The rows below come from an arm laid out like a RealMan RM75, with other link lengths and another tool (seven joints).
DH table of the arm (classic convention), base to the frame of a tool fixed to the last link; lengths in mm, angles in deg. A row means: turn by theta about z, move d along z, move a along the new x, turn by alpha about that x. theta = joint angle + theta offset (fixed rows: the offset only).
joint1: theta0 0  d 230.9  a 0  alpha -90
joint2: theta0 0  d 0  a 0  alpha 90
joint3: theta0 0  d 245.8  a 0  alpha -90
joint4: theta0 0  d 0  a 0  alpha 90
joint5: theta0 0  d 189  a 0  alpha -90
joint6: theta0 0  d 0  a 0  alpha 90
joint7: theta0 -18.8  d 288.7  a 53.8  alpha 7
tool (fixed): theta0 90  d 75  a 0  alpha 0
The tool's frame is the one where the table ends.
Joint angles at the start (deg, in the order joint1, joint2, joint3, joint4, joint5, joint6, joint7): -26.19, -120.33, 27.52, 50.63, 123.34, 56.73, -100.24
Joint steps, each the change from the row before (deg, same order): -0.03, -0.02, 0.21, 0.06, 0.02, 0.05, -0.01; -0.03, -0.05, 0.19, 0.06, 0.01, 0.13, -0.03; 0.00, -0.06, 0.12, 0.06, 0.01, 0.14, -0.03; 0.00, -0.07, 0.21, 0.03, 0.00, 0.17, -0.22; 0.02, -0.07, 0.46, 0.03, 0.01, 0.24, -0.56; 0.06, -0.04, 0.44, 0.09, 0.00, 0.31, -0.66; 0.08, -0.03, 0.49, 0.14, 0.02, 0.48, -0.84; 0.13, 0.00, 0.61, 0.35, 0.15, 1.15, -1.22; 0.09, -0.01, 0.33, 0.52, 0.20, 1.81, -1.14; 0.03, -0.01, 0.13, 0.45, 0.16, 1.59, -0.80; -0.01, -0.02, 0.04, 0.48, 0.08, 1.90, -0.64; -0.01, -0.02, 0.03, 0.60, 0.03, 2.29, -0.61
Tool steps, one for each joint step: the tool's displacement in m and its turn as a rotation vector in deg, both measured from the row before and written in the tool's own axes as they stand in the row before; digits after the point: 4 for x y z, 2 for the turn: 0.0017, 0.0004, 0.0004, -0.09, 0.14, 0.21; 0.0023, 0.0007, 0.0004, -0.13, 0.23, 0.15; 0.0017, 0.0008, 0.0002, -0.12, 0.19, 0.08; 0.0023, 0.0015, 0.0005, -0.22, 0.27, -0.07; 0.0035, 0.0027, 0.0009, -0.44, 0.42, -0.22; 0.0031, 0.0024, 0.0006, -0.43, 0.40, -0.30; 0.0037, 0.0030, 0.0005, -0.55, 0.52, -0.39; 0.0065, 0.0050, 0.0002, -0.96, 0.96, -0.43; 0.0088, 0.0054, -0.0006, -1.09, 1.36, -0.37; 0.0075, 0.0041, -0.0006, -0.85, 1.16, -0.23; 0.0094, 0.0043, -0.0009, -0.90, 1.43, -0.12; 0.0115, 0.0049, -0.0012, -1.02, 1.72, -0.01
